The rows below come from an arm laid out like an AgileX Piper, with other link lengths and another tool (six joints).
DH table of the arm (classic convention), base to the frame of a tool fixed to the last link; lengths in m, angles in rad. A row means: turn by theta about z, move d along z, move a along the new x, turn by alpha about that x. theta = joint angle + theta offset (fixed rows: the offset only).
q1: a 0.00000, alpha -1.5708, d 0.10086, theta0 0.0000
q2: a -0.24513, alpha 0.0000, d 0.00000, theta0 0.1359
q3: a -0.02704, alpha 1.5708, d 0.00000, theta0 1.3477
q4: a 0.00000, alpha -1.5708, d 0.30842, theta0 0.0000
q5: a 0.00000, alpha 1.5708, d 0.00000, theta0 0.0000
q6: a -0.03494, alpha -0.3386, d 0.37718, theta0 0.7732
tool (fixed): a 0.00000, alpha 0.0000, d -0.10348, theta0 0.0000
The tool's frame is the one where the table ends.
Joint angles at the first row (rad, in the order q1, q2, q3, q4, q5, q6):
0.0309 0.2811 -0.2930 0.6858 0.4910 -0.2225
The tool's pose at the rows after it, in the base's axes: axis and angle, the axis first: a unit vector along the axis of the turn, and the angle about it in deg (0 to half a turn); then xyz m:
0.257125 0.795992 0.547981 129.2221 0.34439 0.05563 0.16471
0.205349 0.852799 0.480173 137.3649 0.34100 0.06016 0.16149
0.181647 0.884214 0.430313 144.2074 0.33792 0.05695 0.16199
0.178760 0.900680 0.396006 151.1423 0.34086 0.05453 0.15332
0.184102 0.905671 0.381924 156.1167 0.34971 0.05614 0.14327
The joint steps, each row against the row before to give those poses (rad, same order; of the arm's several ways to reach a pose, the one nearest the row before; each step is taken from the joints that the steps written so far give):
-0.0001 0.1839 -0.1982 -0.1355 0.1784 -0.0400
0.0001 0.1693 -0.1861 -0.0887 0.2065 -0.0561
-0.0001 0.1412 -0.1647 -0.0701 0.1686 -0.0168
0.0001 0.1539 -0.1369 -0.0362 0.1204 -0.0048
0.0000 0.1308 -0.0975 -0.0044 0.0600 0.0000

